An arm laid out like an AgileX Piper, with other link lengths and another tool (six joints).
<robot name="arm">
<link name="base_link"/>
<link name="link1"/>
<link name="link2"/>
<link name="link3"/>
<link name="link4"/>
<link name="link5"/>
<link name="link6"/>
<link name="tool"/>
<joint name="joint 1" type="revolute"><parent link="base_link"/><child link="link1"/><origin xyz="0.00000 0.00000 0.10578" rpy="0.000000 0.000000 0.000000"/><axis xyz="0 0 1"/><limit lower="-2.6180" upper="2.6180"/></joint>
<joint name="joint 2" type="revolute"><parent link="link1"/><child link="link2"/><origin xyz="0.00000 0.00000 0.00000" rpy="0.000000 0.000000 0.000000"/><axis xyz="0 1 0"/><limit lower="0.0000" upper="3.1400"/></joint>
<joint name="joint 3" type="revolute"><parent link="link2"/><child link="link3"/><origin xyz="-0.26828 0.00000 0.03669" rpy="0.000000 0.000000 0.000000"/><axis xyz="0 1 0"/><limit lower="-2.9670" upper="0.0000"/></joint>
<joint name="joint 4" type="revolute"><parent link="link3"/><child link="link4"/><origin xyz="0.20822 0.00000 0.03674" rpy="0.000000 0.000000 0.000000"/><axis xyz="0.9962 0 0.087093"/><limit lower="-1.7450" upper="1.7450"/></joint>
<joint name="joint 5" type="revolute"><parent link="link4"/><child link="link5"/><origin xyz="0.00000 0.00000 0.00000" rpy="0.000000 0.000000 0.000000"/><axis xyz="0 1 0"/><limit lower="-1.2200" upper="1.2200"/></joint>
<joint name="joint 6" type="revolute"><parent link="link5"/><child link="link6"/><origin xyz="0.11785 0.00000 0.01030" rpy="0.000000 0.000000 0.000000"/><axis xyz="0.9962 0 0.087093"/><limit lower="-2.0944" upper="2.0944"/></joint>
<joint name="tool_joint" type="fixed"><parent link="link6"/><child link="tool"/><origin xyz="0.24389 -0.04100 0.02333" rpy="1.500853 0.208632 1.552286"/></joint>
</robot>
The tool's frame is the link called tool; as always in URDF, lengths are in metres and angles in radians.
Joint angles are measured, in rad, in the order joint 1, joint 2, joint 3, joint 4, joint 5, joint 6. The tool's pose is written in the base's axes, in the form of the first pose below.
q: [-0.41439 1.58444 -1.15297 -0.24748 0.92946 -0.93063]
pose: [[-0.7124, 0.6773, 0.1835, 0.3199], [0.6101, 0.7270, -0.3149, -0.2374], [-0.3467, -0.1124, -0.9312, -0.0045], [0, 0, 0, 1]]
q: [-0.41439 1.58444 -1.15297 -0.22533 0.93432 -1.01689]
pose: [[-0.7618, 0.6206, 0.1857, 0.3227], [0.5581, 0.7743, -0.2981, -0.2292], [-0.3289, -0.1235, -0.9363, -0.0071], [0, 0, 0, 1]]
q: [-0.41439 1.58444 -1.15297 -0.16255 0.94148 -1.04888]
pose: [[-0.7633, 0.6155, 0.1962, 0.3266], [0.5681, 0.7842, -0.2495, -0.2120], [-0.3075, -0.0790, -0.9483, -0.0123], [0, 0, 0, 1]]
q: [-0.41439 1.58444 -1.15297 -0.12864 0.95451 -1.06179]
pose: [[-0.7634, 0.6161, 0.1941, 0.3258], [0.5781, 0.7857, -0.2200, -0.2016], [-0.2881, -0.0558, -0.9560, -0.0159], [0, 0, 0, 1]]
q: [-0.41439 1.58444 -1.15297 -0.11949 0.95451 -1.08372]
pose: [[-0.7739, 0.6018, 0.1971, 0.3273], [0.5653, 0.7968, -0.2133, -0.1987], [-0.2854, -0.0537, -0.9569, -0.0163], [0, 0, 0, 1]]
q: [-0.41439 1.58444 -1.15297 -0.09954 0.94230 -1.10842]
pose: [[-0.7800, 0.5879, 0.2143, 0.3338], [0.5533, 0.8080, -0.2026, -0.1943], [-0.2923, -0.0394, -0.9555, -0.0155], [0, 0, 0, 1]]
